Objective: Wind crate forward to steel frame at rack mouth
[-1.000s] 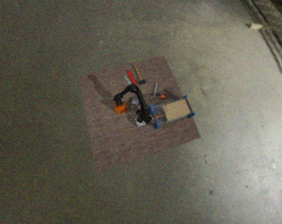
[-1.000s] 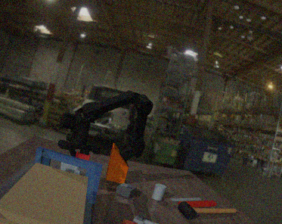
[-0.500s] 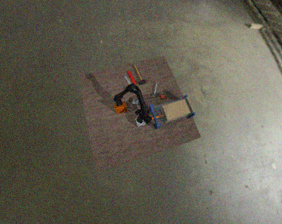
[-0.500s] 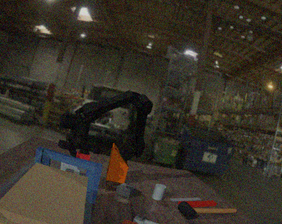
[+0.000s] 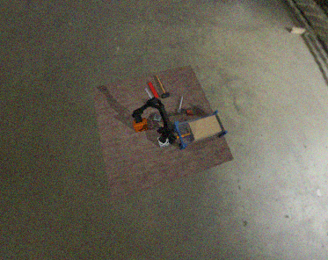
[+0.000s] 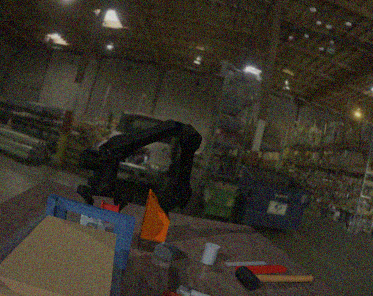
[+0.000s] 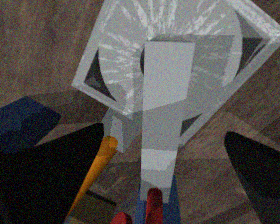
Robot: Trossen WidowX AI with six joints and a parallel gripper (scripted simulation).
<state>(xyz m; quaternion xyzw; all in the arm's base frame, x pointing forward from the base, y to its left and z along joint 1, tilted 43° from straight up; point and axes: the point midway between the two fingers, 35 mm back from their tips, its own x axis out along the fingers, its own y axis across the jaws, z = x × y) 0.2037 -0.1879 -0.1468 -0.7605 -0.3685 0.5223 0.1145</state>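
My gripper tip is 10 mm below the winch handle and 10 mm short of it. From my gripper tip the other things lie so: blue steel frame (120 mm ahead, 30 mm to the right, 20 mm above); then winch (60 mm below, 60 mm behind, 30 mm to the right); then red knob (50 mm ahead, 40 mm above, 20 mm to the left).
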